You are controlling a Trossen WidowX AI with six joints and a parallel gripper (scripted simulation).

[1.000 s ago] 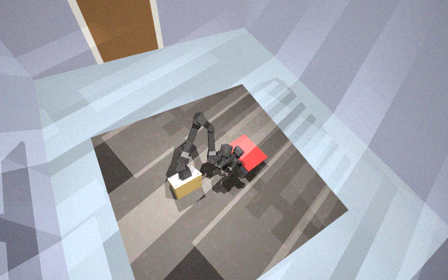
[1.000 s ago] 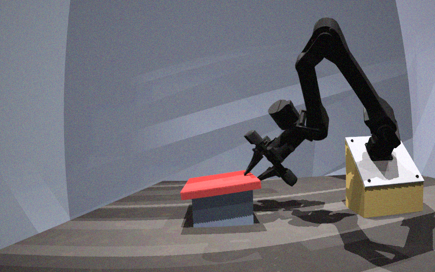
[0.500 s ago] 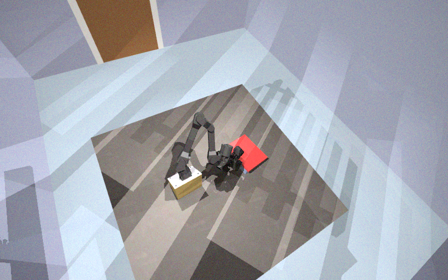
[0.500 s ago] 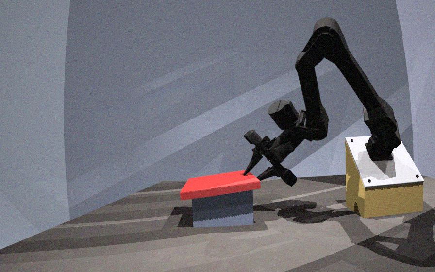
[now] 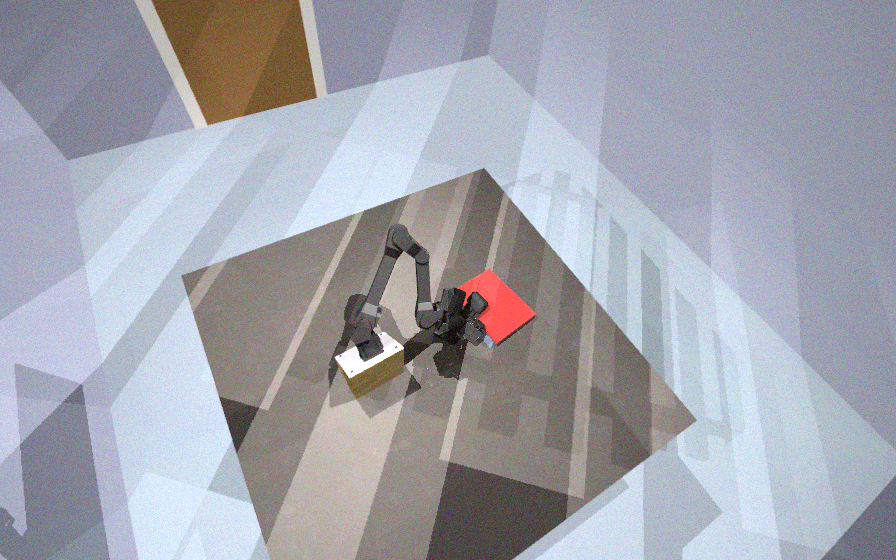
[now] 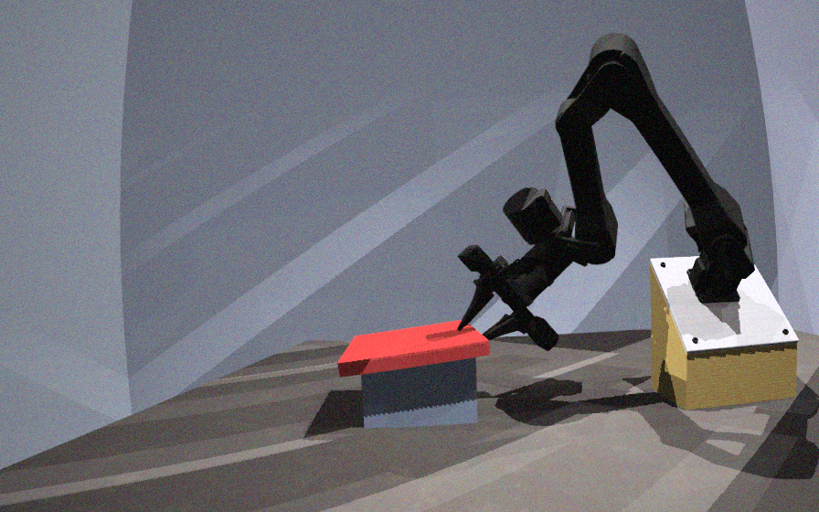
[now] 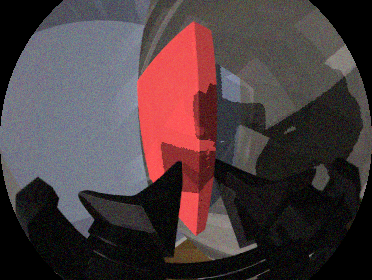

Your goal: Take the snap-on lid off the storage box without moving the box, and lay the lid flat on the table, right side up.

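The red lid lies 80 mm ahead of my gripper tip and 10 mm to the left of it. From my gripper tip the other things lie so: storage box: 70 mm ahead, 50 mm below, 10 mm to the left.
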